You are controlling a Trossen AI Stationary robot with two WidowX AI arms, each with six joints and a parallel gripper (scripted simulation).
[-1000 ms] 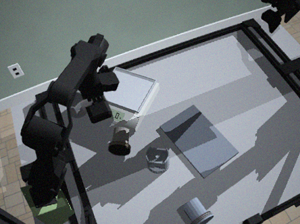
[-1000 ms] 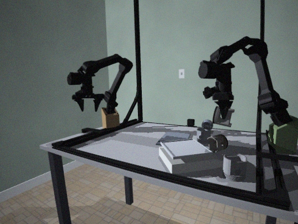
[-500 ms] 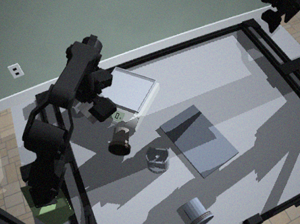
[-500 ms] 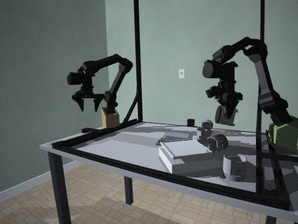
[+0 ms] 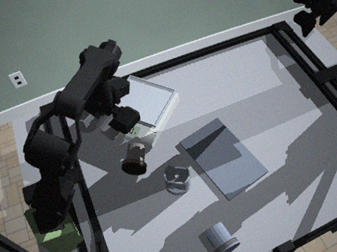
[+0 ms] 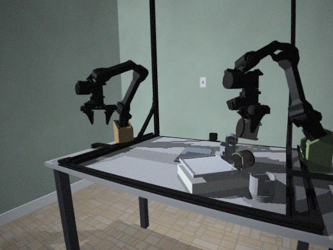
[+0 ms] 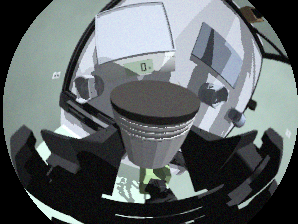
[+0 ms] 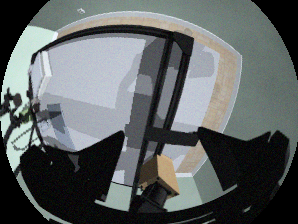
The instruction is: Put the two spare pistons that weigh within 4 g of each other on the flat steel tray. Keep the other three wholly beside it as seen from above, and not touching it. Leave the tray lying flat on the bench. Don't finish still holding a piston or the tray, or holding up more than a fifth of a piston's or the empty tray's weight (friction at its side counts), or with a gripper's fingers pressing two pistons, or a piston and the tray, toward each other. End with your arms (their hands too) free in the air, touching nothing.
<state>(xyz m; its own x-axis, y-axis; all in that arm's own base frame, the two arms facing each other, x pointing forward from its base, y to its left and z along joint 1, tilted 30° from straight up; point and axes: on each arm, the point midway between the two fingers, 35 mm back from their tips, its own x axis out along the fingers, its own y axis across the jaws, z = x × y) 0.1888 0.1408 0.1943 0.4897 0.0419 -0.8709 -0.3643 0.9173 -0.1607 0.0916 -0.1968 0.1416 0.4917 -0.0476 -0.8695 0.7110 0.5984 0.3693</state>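
The flat steel tray is 27 cm to the right of my left hand, 20 cm below it and 14 cm behind it. Round my left hand: white scale: 15 cm below, 13 cm ahead, 12 cm to the right.
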